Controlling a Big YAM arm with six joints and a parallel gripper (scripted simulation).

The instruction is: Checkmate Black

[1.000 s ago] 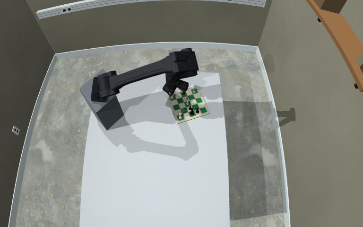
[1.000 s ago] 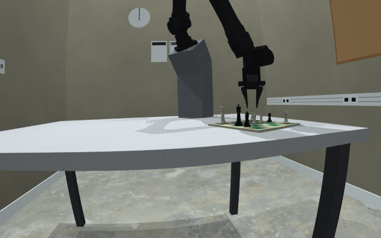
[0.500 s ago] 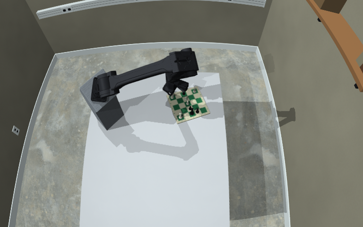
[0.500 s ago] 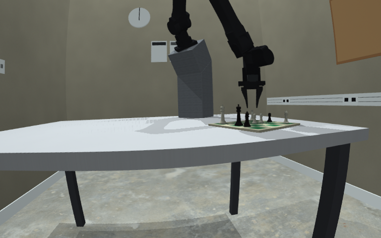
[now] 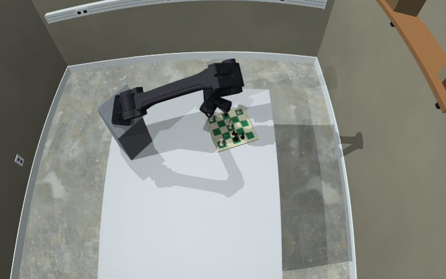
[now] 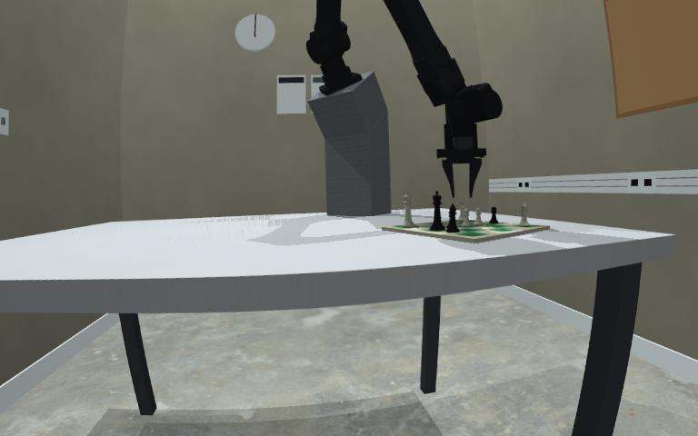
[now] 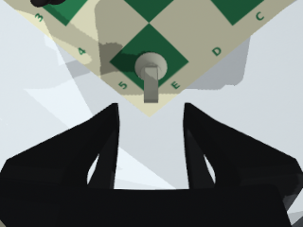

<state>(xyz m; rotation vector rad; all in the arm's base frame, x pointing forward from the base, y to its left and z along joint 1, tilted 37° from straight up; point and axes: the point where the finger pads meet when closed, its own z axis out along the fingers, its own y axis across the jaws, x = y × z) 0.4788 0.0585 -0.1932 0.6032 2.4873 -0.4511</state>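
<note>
The white chess piece is 40 mm below my hand. The rest, counted from my hand: black king 110 mm ahead, 130 mm to the right, 20 mm below; black bishop 150 mm ahead, 130 mm to the right, 40 mm below; green-and-cream chessboard 100 mm ahead, 60 mm to the right, 60 mm below.
</note>
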